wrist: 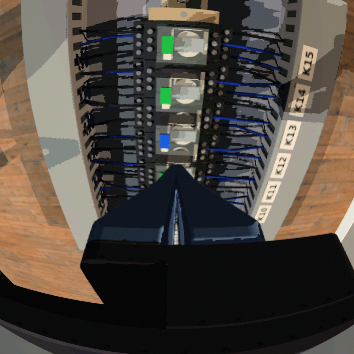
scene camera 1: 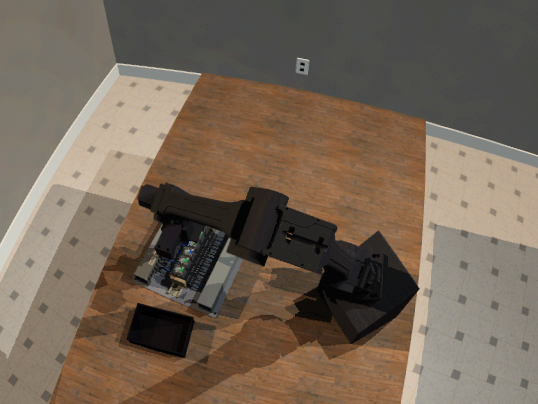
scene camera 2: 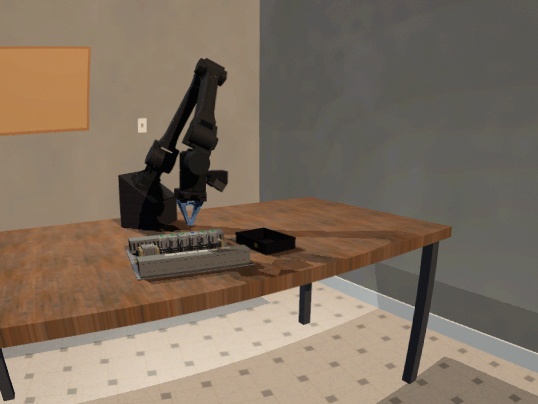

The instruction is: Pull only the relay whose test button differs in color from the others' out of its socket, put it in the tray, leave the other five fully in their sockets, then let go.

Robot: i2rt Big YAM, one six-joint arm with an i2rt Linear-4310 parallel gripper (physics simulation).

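Frame: origin at the arm's base, x ahead, y left, z up, level; centimetres.
Seen in the pictures: gripper, fingertip midpoint: (wrist: 175,173) (scene camera 1: 188,244) (scene camera 2: 190,225); arm's base at its link origin: (scene camera 1: 366,276) (scene camera 2: 146,185).
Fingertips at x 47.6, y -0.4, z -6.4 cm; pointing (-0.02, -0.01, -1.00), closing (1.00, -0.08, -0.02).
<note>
Pixels of each thing's top centre, then the offset from my fingertips to it.
- relay with the blue test button, top centre: (wrist: 176,141) (scene camera 1: 188,250) (scene camera 2: 193,233) dx +0.0, dy +0.8, dz -2.3 cm
- tan end block at its top centre: (wrist: 183,13) (scene camera 1: 177,278) dx +1.0, dy +8.7, dz -5.2 cm
The relay with the blue test button (wrist: 179,140) (scene camera 2: 193,239) sits in its socket in the row, at the label K13 in the wrist view. Relays with green buttons stand in the same row, two of them (wrist: 182,93) (wrist: 183,45) above it in the wrist view; part of another green button shows beside the fingertips. My gripper (wrist: 175,173) (scene camera 2: 190,223) is shut and empty, pointing down above the relay row, its tips just below the blue-button relay in the wrist view. The black tray (scene camera 1: 188,338) (scene camera 2: 290,243) stands beside the relay panel and looks empty.
Grey wire ducts (wrist: 52,140) (scene camera 1: 218,281) run along both sides of the relay row, with blue and black wires between. A tan end block (wrist: 184,15) closes one end. The wooden table's edge (scene camera 2: 350,264) lies beyond the tray and panel.
</note>
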